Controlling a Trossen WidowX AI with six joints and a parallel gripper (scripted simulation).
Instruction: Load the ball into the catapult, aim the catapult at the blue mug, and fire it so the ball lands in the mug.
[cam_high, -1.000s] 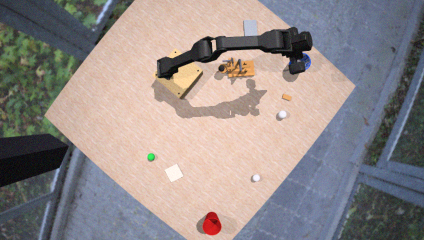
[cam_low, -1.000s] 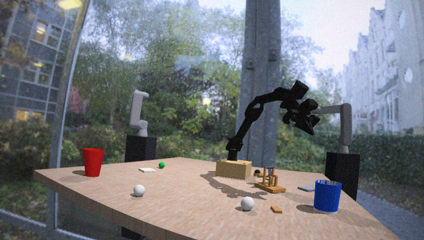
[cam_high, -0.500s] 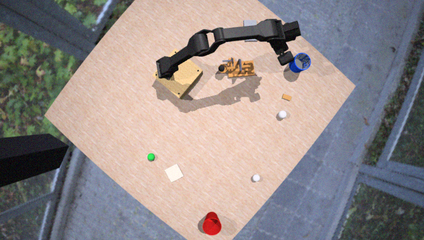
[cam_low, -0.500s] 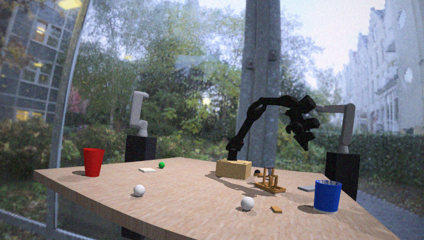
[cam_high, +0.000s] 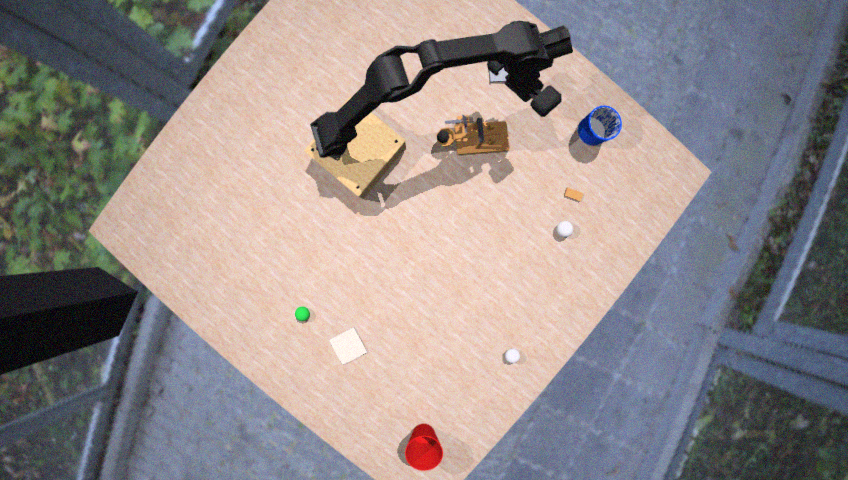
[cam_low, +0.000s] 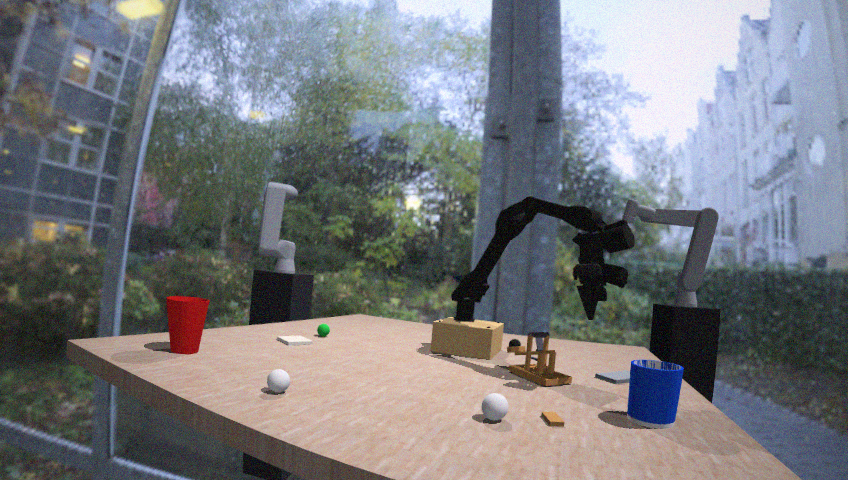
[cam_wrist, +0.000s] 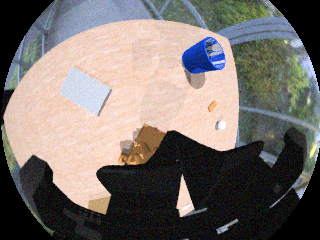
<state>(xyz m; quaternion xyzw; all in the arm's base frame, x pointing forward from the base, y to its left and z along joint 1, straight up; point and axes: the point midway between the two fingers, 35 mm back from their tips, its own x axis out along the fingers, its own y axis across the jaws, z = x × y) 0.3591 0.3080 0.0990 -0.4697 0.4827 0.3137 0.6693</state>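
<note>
My gripper tip is 14 cm past the black ball, 16 cm to the left of it and 9 cm above it. Round my gripper tip: small orange block (25 cm ahead, 11 cm to the right, 15 cm below); then grey block (10 cm behind, 12 cm to the left, 15 cm below); then blue mug (21 cm ahead, 7 cm to the left, 13 cm below).
</note>
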